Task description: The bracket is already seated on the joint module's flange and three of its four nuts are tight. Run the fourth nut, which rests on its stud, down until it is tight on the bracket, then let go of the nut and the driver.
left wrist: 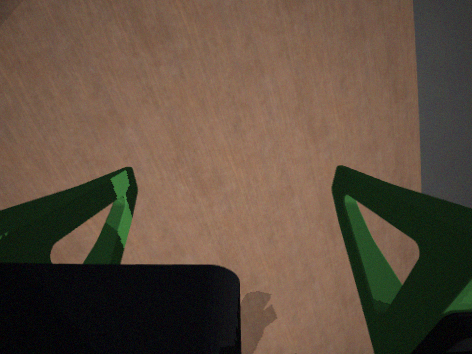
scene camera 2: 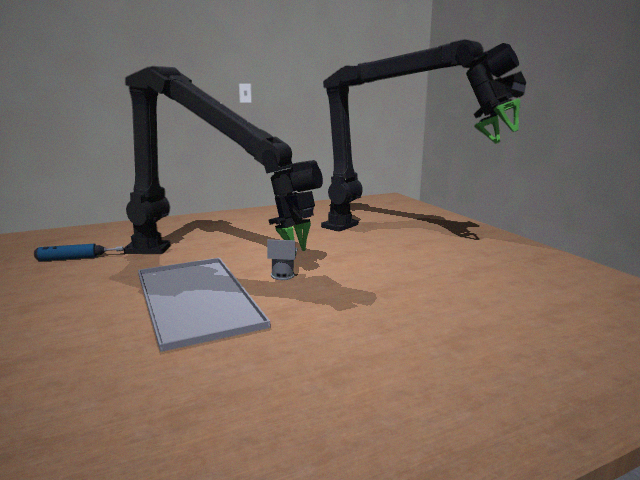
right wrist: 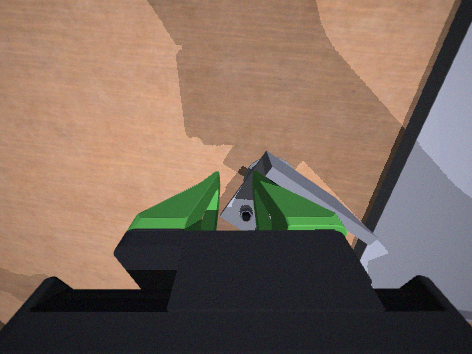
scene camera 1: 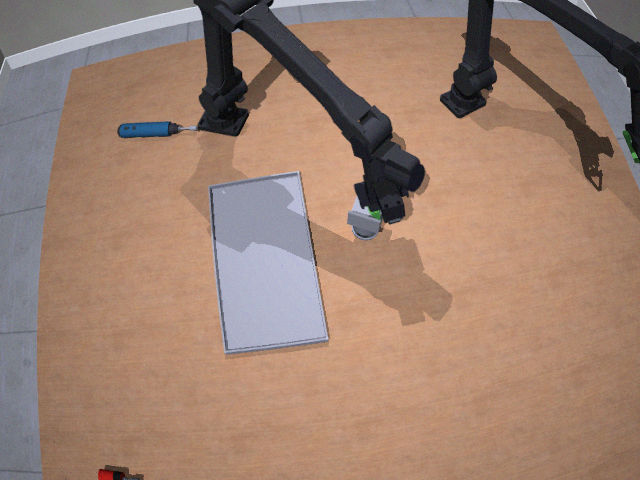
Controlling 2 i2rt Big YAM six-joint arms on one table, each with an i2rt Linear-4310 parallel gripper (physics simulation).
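Frame: origin at the left arm's base, x ahead, y left, z up, level; millimetres.
Where they show: left gripper, fingertip midpoint: (left wrist: 234, 177) (scene camera 2: 506, 137); right gripper, fingertip midpoint: (scene camera 2: 299, 252) (right wrist: 236, 177); left arm's base, origin of the base link: (scene camera 2: 339, 225) (scene camera 1: 463, 101); right arm's base, origin of the base link: (scene camera 2: 147, 249) (scene camera 1: 223, 121).
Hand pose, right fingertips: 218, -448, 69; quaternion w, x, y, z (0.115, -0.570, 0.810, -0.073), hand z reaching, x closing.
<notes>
Things, the pixels of their top centre, and the offset from my right fingertips, as dx, dy, dz. "spot": a spot on its surface instead.
- round joint module, middle of its top: (scene camera 2: 282, 248) -38, -22, +8
- dark nut, surface spot: (right wrist: 246, 213) spot: -31, +1, +5
- blue driver, middle of its top: (scene camera 1: 154, 123) (scene camera 2: 78, 242) -586, -315, -22
- shallow grey tray, middle of its top: (scene camera 1: 262, 257) (scene camera 2: 195, 292) -96, -255, -53
- small red object, middle of its top: (scene camera 1: 116, 477) +195, -818, -35
The grey bracket (scene camera 1: 365, 220) sits on the round joint module (scene camera 2: 283, 270) at mid table, just right of the tray. In the right wrist view the bracket (right wrist: 284, 175) is partly behind my fingers, and one dark nut (right wrist: 246, 213) shows on its flat face in the gap between them. My right gripper (scene camera 2: 295, 238) hangs over the bracket's top, its green fingers (right wrist: 236, 193) nearly shut with nothing held. My left gripper (scene camera 2: 500, 121) (left wrist: 234, 177) is wide open and empty, high in the air at the far right; below it is only bare table. The blue driver (scene camera 1: 147, 129) lies on the table by the right arm's base.
A shallow grey tray (scene camera 1: 267, 262) lies left of the module, and its edge shows in the right wrist view (right wrist: 392, 225). A small red object (scene camera 1: 110, 473) sits at the near left corner. The two arm bases stand at the back.
</notes>
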